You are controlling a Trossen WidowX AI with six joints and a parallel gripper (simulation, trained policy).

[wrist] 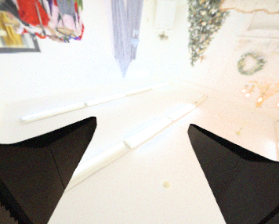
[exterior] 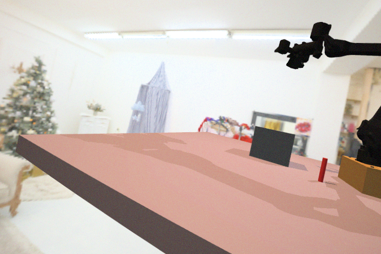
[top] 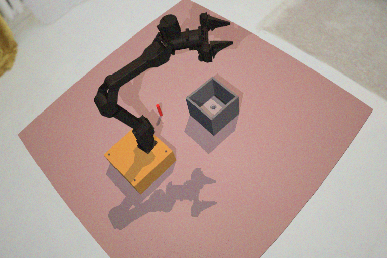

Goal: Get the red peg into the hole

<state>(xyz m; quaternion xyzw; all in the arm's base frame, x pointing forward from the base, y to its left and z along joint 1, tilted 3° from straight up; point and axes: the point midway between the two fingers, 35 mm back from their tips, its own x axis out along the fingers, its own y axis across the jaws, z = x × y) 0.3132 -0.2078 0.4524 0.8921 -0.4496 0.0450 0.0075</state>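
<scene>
My gripper tip is now 51 cm above the red peg, 31 cm to the right of it and 16 cm past it. Also, from my gripper tip: plate: 50 cm below, 10 cm to the left, 3 cm behind.
</scene>
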